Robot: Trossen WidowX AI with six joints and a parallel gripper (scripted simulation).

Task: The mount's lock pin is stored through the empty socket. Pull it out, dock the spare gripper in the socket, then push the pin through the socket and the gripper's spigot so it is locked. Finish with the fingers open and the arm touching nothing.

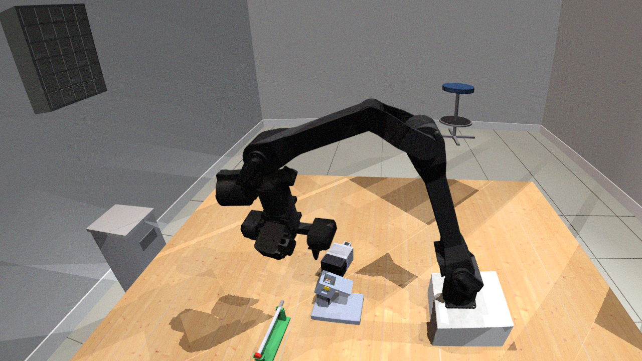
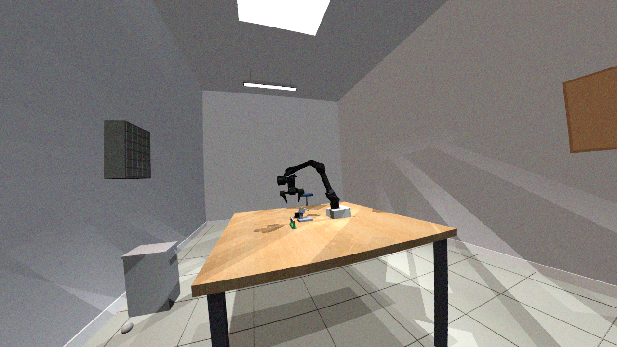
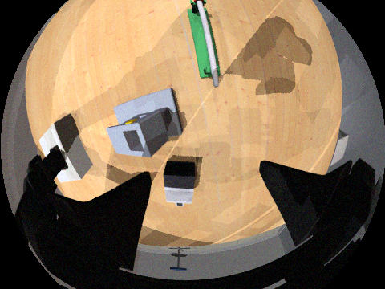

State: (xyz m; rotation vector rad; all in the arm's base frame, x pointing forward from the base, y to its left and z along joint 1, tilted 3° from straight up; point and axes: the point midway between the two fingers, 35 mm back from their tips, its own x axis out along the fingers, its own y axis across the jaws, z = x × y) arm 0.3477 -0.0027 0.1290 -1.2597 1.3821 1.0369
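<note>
Now: the spare gripper 14 cm to the right of my gripper tip, 12 cm below it and 6 cm behind it. From my gripper tip the other things lie so: grey mount 9 cm below, 8 cm behind, 2 cm to the left; then green cradle 14 cm to the left, 12 cm below, 3 cm ahead.
</note>
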